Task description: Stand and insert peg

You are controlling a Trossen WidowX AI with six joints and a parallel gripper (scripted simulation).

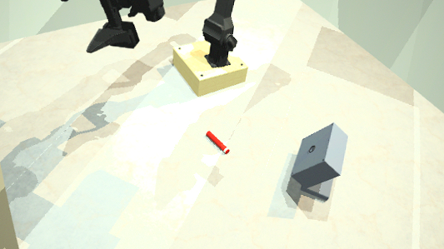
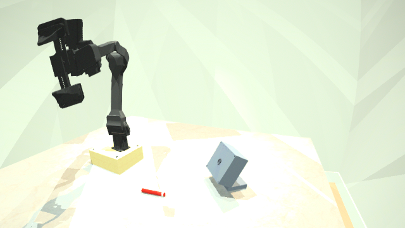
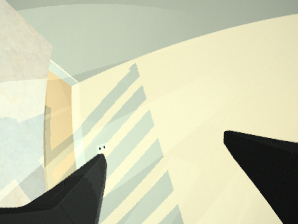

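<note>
Right now my gripper tip is 1 cm short of the red peg, 29 cm to the right of it and 40 cm above it. The rest, counted from my gripper tip: grey-blue sloped panel: 16 cm ahead, 48 cm to the left, 33 cm below; thin flat foot: 18 cm ahead, 50 cm to the left, 40 cm below.
</note>
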